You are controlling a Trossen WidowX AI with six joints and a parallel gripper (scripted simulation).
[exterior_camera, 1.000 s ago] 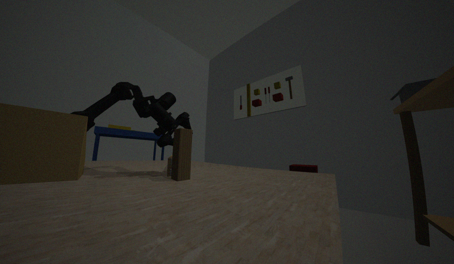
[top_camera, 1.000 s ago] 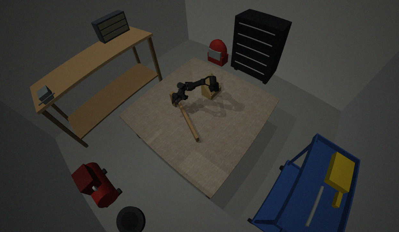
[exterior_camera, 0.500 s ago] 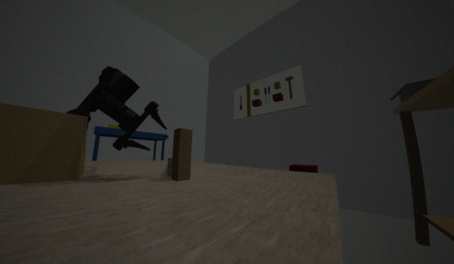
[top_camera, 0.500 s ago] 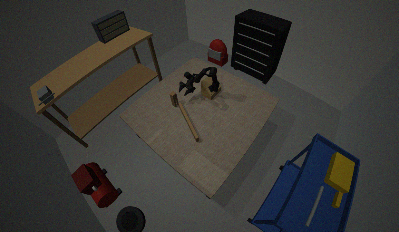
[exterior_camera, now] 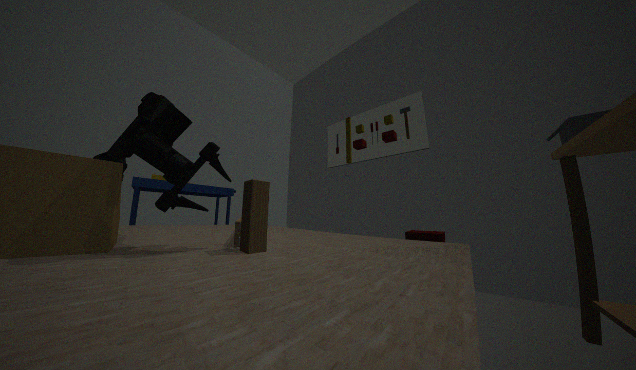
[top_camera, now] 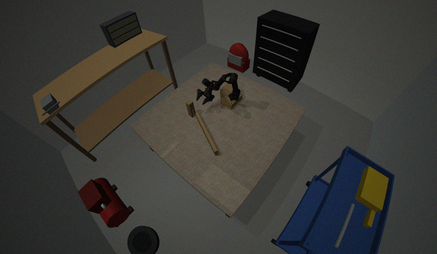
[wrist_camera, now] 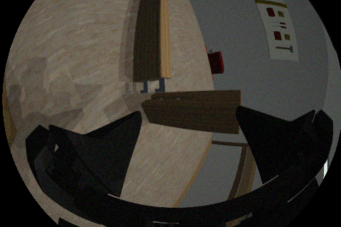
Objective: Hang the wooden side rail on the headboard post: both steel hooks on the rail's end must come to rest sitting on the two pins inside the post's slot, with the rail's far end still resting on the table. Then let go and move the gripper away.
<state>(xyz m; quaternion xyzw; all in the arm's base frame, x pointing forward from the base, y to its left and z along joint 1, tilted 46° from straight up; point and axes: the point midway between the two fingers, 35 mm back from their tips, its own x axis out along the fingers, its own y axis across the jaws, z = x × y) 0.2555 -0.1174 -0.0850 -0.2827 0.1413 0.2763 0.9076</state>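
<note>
Now: gripper tip 8 cm short of the post, 5 cm above it and 4 cm to the left of it.
</note>
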